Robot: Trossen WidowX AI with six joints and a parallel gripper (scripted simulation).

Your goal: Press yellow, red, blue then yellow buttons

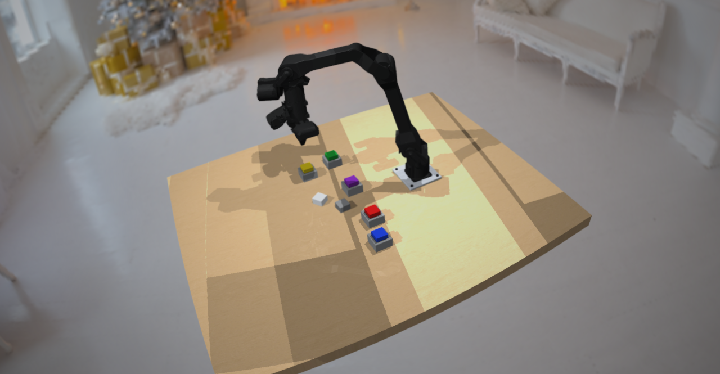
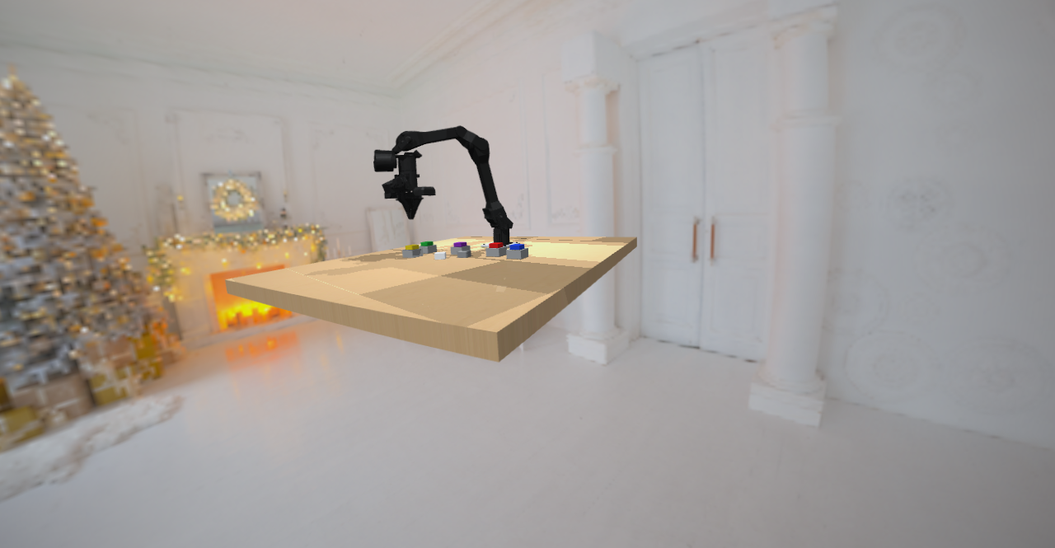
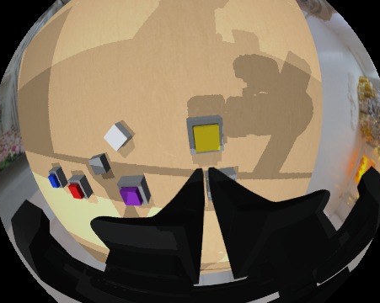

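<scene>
Right now my gripper tip is 9 cm above the yellow button and 1 cm to the left of it. Also, from my gripper tip: green button (9 cm below, 9 cm behind, 4 cm to the right); white block (13 cm to the left, 12 cm below); purple button (12 cm to the left, 10 cm behind, 9 cm below).
</scene>
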